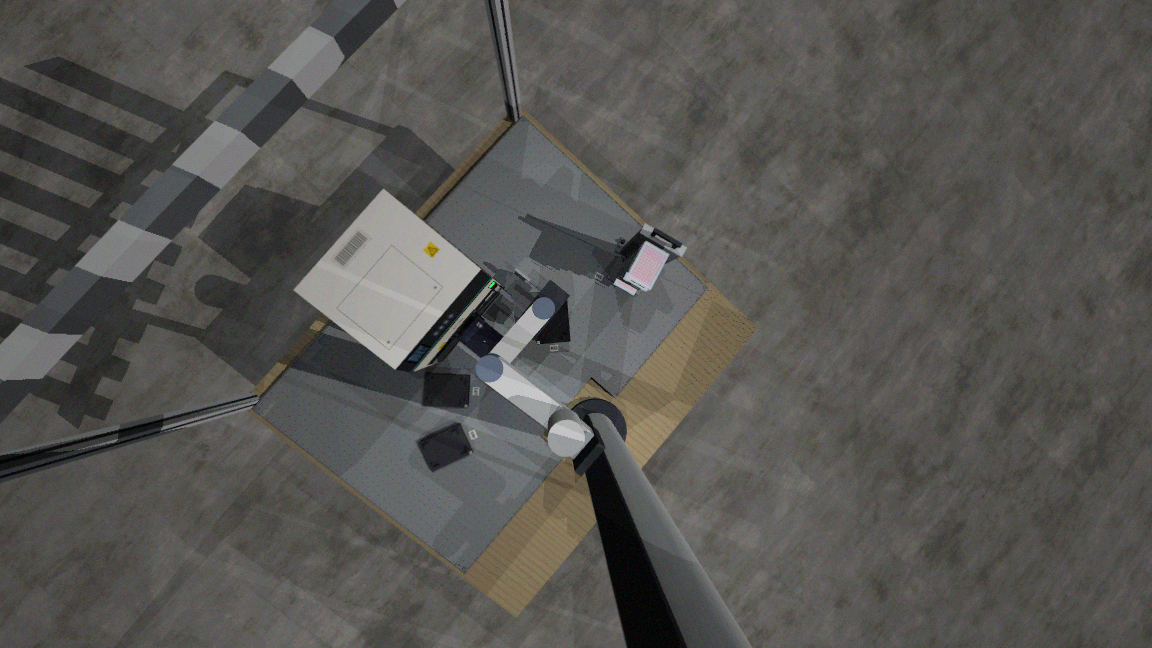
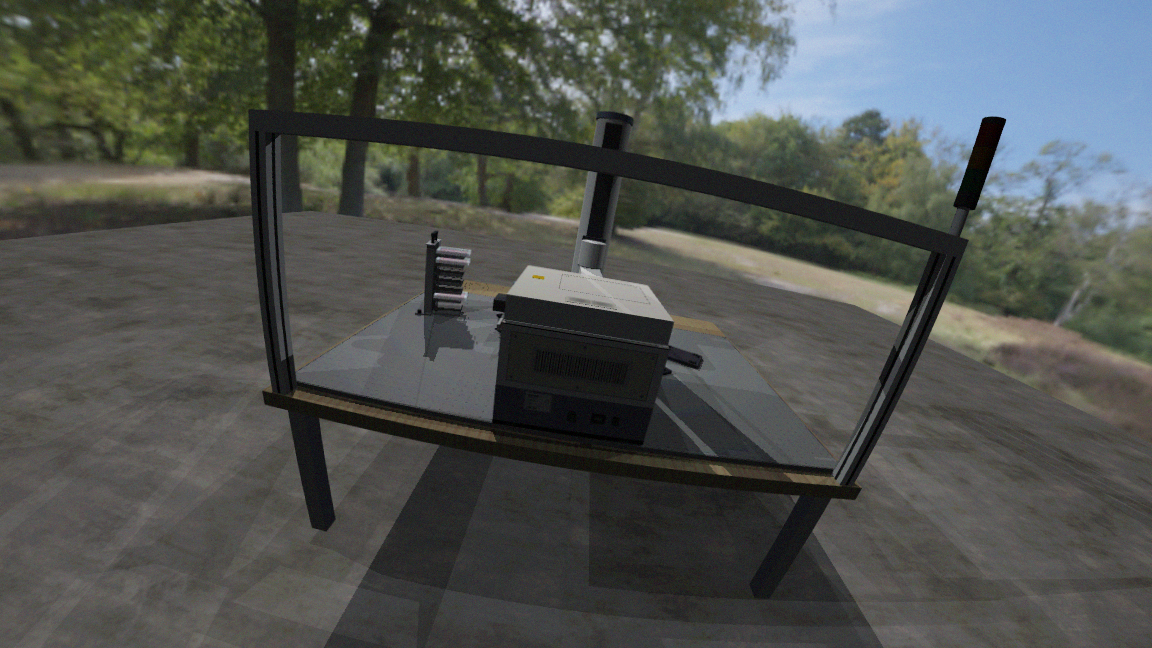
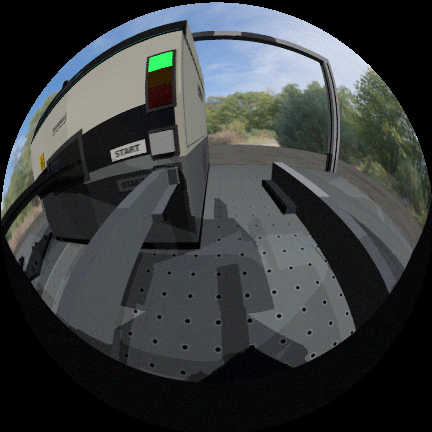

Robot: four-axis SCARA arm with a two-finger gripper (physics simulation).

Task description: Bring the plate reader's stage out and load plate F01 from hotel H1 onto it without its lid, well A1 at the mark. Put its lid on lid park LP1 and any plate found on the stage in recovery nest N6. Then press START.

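Places are measured from the arm's base along level axes (x ahead, y left, z up), in centimetres.
Where they show: gripper, fingertip midpoint: (image 1: pixel 507 279) (image 3: pixel 220 173).
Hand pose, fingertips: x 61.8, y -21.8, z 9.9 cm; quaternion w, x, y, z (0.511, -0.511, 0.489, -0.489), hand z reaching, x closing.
Observation:
Each offset is from my fingertips to the top centre of the thing. "pt": to the spot under its first point.
The plate reader {dx +18.9, dy +20.9, dz +21.8 cm} (image 1: pixel 390 282) (image 2: pixel 580 362) (image 3: pixel 110 90) shows a lit green lamp {dx +0.3, dy +4.4, dz +12.2 cm} (image 3: pixel 160 61) above its START button {dx +0.3, dy +4.4, dz +4.0 cm} (image 3: pixel 162 143). Its dark stage {dx -7.3, dy +20.3, dz +5.5 cm} (image 1: pixel 480 334) (image 3: pixel 25 197) stands out from the front opening. I cannot tell whether a plate lies on it. My gripper (image 3: pixel 220 173) is shut to its narrow setting with nothing between the fingers. Its left fingertip is just below START, over the place beside the STAGE label. Hotel H1 (image 2: pixel 431 278) holds several plates, the top one pinkish {dx -31.8, dy -31.7, dz +16.2 cm} (image 1: pixel 646 265). Which is F01 cannot be read.
Two dark nests {pt dx -8.9, dy +44.8, dz -7.6 cm} (image 1: pixel 447 389) {pt dx -22.4, dy +61.4, dz -7.4 cm} (image 1: pixel 445 447) lie on the deck beside the reader. Another dark fixture {dx -20.9, dy +0.3, dz -1.6 cm} (image 1: pixel 554 330) is partly under the arm (image 1: pixel 523 330). Their labels are too small to read. A frame (image 2: pixel 596 161) spans the table edge behind the reader.

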